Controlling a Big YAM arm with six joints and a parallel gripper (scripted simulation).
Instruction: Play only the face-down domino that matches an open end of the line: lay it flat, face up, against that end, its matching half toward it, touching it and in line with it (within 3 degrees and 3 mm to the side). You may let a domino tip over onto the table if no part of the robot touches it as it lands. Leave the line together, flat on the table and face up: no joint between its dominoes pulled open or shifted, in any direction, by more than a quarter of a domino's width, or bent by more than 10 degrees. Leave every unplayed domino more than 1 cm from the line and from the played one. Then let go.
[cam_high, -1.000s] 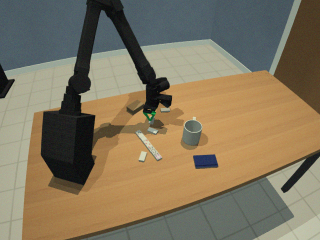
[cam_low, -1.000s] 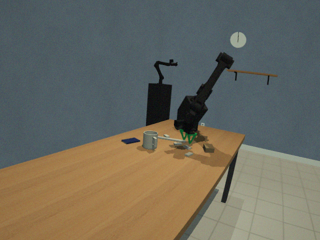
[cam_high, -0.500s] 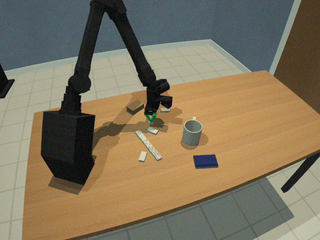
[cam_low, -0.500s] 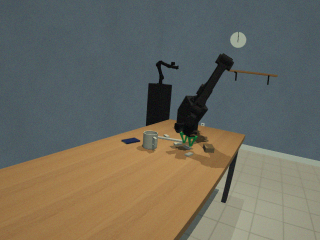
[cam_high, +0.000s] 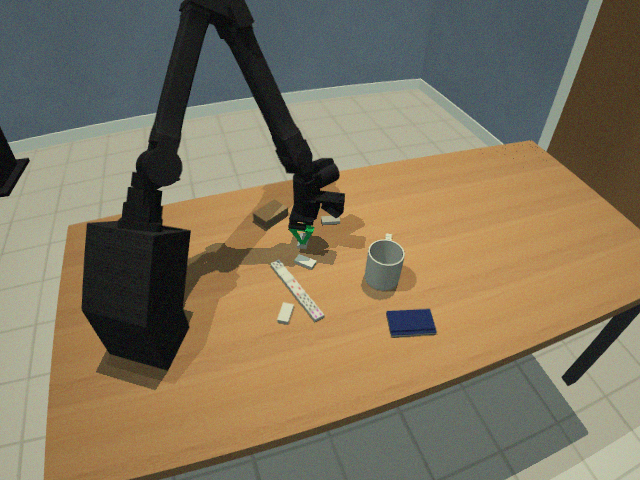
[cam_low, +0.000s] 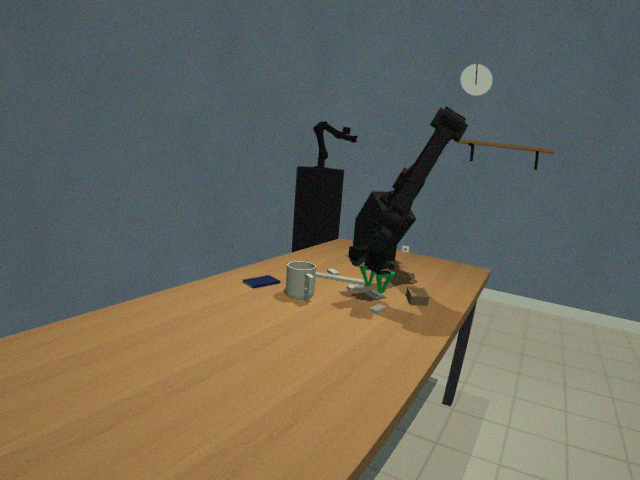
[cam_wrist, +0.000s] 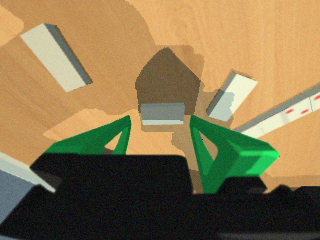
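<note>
My hand is 90 mm short of the grey tile, 80 mm to the right of it and 30 mm above it. From my hand the other things lie so: brown block: 90 mm behind, 120 mm to the left, 20 mm below.
</note>
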